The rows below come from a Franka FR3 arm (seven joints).
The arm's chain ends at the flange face. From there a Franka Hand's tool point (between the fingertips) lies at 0.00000 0.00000 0.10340 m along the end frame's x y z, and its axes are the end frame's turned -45 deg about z.
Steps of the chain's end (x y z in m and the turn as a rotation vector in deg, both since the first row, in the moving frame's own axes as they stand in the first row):
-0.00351 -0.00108 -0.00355 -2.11 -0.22 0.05
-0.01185 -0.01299 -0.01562 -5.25 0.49 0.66
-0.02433 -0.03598 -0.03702 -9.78 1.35 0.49
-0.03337 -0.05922 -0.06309 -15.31 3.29 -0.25
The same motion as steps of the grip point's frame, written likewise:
-0.00469 -0.00084 -0.00362 -1.34 -1.65 0.05
-0.00530 -0.01029 -0.01606 -4.06 -3.37 0.66
-0.00253 -0.02856 -0.03855 -7.87 -5.96 0.49
0.00318 -0.04200 -0.06693 -13.15 -8.50 -0.25

